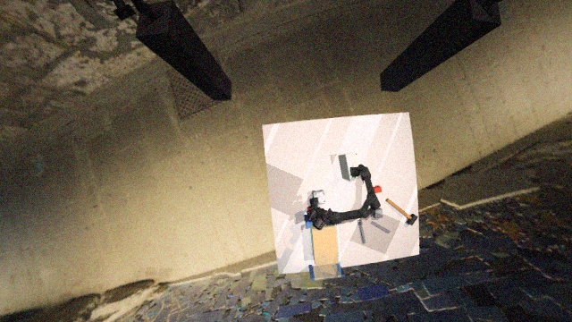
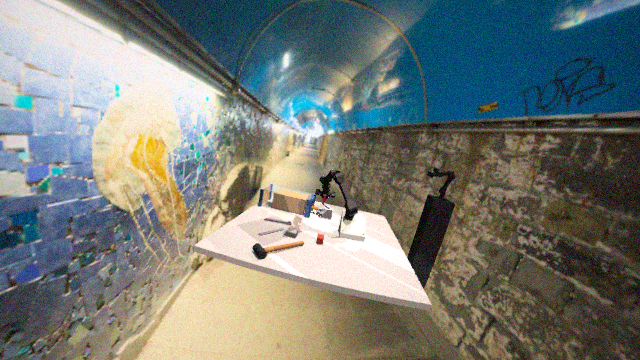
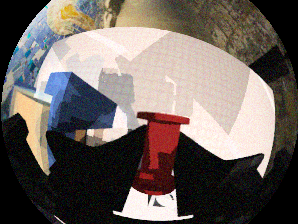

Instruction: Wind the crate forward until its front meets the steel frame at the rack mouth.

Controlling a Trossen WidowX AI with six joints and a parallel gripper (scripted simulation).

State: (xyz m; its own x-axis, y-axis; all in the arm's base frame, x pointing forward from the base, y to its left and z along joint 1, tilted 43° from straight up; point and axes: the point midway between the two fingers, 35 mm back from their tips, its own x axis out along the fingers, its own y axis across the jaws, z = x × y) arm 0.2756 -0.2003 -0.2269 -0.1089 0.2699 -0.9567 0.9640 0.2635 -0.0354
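The winch handle is 40 mm to the left of my gripper tip, 30 mm below it and 30 mm behind it. Round my gripper tip: hand winch: 100 mm below, 90 mm behind, 80 mm to the left; blue steel frame: 110 mm to the left, 90 mm ahead, 30 mm below; dark red knob: 20 mm to the left.
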